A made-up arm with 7 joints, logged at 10 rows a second.
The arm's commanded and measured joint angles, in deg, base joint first. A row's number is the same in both.
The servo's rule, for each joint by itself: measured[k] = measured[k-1] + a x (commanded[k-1-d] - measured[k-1]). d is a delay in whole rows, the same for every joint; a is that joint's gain. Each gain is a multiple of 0.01, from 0.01 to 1. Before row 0 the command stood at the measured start. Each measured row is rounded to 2 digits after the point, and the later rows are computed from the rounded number. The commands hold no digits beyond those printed.
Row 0, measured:
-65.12, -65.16, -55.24, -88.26, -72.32, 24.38, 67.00
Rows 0 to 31, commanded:
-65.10, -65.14, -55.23, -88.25, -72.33, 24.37, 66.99
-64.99, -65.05, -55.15, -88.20, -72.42, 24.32, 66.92
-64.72, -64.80, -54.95, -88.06, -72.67, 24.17, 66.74
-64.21, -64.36, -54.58, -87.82, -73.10, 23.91, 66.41
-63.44, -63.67, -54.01, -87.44, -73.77, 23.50, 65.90
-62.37, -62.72, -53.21, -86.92, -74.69, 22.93, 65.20
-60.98, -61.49, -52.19, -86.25, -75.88, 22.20, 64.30
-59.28, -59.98, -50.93, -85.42, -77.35, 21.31, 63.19
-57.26, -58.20, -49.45, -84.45, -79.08, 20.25, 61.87
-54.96, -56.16, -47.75, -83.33, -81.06, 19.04, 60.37
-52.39, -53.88, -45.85, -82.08, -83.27, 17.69, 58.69
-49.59, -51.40, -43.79, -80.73, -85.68, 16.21, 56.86
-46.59, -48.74, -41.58, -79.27, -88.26, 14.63, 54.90
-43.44, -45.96, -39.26, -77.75, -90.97, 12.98, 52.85
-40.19, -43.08, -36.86, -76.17, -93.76, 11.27, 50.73
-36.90, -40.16, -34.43, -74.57, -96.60, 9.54, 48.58
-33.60, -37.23, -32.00, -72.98, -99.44, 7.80, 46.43
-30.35, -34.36, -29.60, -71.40, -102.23, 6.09, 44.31
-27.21, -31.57, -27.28, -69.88, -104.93, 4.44, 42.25
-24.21, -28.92, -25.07, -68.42, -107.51, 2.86, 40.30
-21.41, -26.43, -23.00, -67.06, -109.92, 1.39, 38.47
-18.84, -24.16, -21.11, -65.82, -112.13, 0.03, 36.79
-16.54, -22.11, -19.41, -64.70, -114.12, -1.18, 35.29
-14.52, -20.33, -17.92, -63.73, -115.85, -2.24, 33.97
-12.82, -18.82, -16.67, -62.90, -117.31, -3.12, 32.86
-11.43, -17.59, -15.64, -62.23, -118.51, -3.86, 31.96
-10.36, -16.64, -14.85, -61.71, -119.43, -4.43, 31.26
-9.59, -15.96, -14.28, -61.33, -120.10, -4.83, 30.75
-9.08, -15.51, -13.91, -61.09, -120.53, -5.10, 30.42
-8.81, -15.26, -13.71, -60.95, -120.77, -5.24, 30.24
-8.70, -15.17, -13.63, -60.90, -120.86, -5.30, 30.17
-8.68, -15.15, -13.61, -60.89, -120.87, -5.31, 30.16
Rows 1 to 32, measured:
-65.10, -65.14, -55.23, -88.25, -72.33, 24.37, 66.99
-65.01, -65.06, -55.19, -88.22, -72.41, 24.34, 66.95
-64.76, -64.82, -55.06, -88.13, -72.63, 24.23, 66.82
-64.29, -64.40, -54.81, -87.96, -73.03, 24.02, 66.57
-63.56, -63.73, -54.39, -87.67, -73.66, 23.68, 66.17
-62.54, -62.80, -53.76, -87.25, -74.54, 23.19, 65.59
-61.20, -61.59, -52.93, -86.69, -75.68, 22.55, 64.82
-59.55, -60.11, -51.87, -85.98, -77.10, 21.74, 63.84
-57.58, -58.35, -50.59, -85.12, -78.78, 20.77, 62.66
-55.33, -56.34, -49.08, -84.12, -80.72, 19.65, 61.29
-52.80, -54.08, -47.37, -82.98, -82.89, 18.38, 59.73
-50.04, -51.61, -45.47, -81.72, -85.26, 16.97, 58.01
-47.07, -48.97, -43.41, -80.35, -87.81, 15.45, 56.14
-43.95, -46.20, -41.21, -78.89, -90.50, 13.84, 54.17
-40.72, -43.33, -38.90, -77.37, -93.27, 12.17, 52.11
-37.43, -40.41, -36.53, -75.80, -96.10, 10.46, 49.99
-34.14, -37.48, -34.13, -74.22, -98.94, 8.73, 47.85
-30.88, -34.61, -31.73, -72.64, -101.74, 7.01, 45.73
-27.72, -31.81, -29.37, -71.09, -104.45, 5.34, 43.64
-24.70, -29.15, -27.09, -69.59, -107.05, 3.73, 41.64
-21.87, -26.65, -24.92, -68.17, -109.49, 2.21, 39.74
-19.26, -24.36, -22.90, -66.85, -111.73, 0.79, 37.97
-16.92, -22.29, -21.05, -65.65, -113.76, -0.49, 36.36
-14.86, -20.49, -19.39, -64.57, -115.54, -1.63, 34.93
-13.11, -18.95, -17.95, -63.63, -117.04, -2.60, 33.69
-11.67, -17.70, -16.73, -62.85, -118.29, -3.42, 32.65
-10.54, -16.72, -15.73, -62.21, -119.26, -4.08, 31.82
-9.72, -16.02, -14.96, -61.72, -119.97, -4.57, 31.18
-9.17, -15.55, -14.40, -61.37, -120.45, -4.91, 30.72
-8.86, -15.28, -14.03, -61.13, -120.72, -5.12, 30.43
-8.72, -15.18, -13.82, -61.00, -120.84, -5.24, 30.27
-8.69, -15.15, -13.71, -60.94, -120.87, -5.29, 30.20
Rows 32 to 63, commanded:
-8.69, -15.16, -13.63, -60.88, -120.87, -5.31, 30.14
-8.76, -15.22, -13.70, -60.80, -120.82, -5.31, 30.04
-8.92, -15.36, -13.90, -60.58, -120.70, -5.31, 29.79
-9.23, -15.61, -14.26, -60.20, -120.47, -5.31, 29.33
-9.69, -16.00, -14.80, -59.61, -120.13, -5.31, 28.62
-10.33, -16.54, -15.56, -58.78, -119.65, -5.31, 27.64
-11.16, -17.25, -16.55, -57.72, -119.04, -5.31, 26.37
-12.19, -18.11, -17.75, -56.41, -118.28, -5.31, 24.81
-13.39, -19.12, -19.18, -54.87, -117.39, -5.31, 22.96
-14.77, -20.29, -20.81, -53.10, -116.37, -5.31, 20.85
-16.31, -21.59, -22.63, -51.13, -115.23, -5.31, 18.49
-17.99, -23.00, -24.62, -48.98, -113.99, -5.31, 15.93
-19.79, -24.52, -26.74, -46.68, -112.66, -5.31, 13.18
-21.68, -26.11, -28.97, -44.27, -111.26, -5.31, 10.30
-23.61, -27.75, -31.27, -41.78, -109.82, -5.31, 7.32
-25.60, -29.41, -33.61, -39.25, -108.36, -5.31, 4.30
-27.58, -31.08, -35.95, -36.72, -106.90, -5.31, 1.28
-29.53, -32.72, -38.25, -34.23, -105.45, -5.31, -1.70
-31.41, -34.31, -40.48, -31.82, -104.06, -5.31, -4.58
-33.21, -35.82, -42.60, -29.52, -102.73, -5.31, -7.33
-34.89, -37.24, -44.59, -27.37, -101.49, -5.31, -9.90
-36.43, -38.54, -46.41, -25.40, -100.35, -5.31, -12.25
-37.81, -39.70, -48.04, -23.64, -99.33, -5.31, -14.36
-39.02, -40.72, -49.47, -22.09, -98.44, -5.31, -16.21
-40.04, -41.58, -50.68, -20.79, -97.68, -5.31, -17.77
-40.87, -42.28, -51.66, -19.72, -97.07, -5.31, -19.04
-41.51, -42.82, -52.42, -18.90, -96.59, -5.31, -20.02
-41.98, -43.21, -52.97, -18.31, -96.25, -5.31, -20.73
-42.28, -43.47, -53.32, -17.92, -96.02, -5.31, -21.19
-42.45, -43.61, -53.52, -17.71, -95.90, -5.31, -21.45
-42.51, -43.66, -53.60, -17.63, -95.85, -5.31, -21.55
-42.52, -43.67, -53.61, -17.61, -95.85, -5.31, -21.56
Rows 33 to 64, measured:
-8.69, -15.16, -13.67, -60.91, -120.87, -5.30, 30.16
-8.75, -15.22, -13.69, -60.85, -120.83, -5.31, 30.09
-8.90, -15.35, -13.80, -60.70, -120.72, -5.31, 29.91
-9.18, -15.59, -14.04, -60.42, -120.51, -5.31, 29.56
-9.62, -15.97, -14.44, -59.97, -120.19, -5.31, 29.00
-10.23, -16.49, -15.03, -59.30, -119.73, -5.31, 28.18
-11.03, -17.19, -15.84, -58.42, -119.14, -5.31, 27.09
-12.03, -18.04, -16.85, -57.29, -118.41, -5.31, 25.72
-13.20, -19.03, -18.08, -55.93, -117.54, -5.31, 24.06
-14.55, -20.19, -19.53, -54.35, -116.55, -5.31, 22.13
-16.06, -21.48, -21.17, -52.55, -115.43, -5.31, 19.95
-17.72, -22.88, -23.00, -50.55, -114.21, -5.31, 17.54
-19.50, -24.39, -24.98, -48.38, -112.89, -5.31, 14.92
-21.37, -25.97, -27.09, -46.08, -111.50, -5.31, 12.15
-23.30, -27.61, -29.31, -43.67, -110.07, -5.31, 9.25
-25.28, -29.27, -31.59, -41.19, -108.62, -5.31, 6.28
-27.26, -30.94, -33.90, -38.69, -107.16, -5.31, 3.28
-29.21, -32.58, -36.21, -36.19, -105.71, -5.31, 0.29
-31.10, -34.17, -38.47, -33.74, -104.31, -5.31, -2.63
-32.91, -35.69, -40.66, -31.38, -102.97, -5.31, -5.45
-34.61, -37.12, -42.74, -29.13, -101.71, -5.31, -8.12
-36.18, -38.43, -44.69, -27.04, -100.55, -5.31, -10.60
-37.58, -39.60, -46.47, -25.14, -99.51, -5.31, -12.86
-38.82, -40.63, -48.06, -23.43, -98.60, -5.31, -14.87
-39.87, -41.50, -49.45, -21.95, -97.82, -5.31, -16.61
-40.73, -42.22, -50.62, -20.70, -97.18, -5.31, -18.07
-41.40, -42.77, -51.57, -19.69, -96.68, -5.31, -19.24
-41.90, -43.17, -52.31, -18.92, -96.31, -5.31, -20.13
-42.23, -43.45, -52.85, -18.36, -96.06, -5.31, -20.77
-42.42, -43.60, -53.21, -18.00, -95.92, -5.31, -21.18
-42.50, -43.66, -53.42, -17.79, -95.86, -5.31, -21.40
-42.52, -43.67, -53.52, -17.69, -95.85, -5.31, -21.50

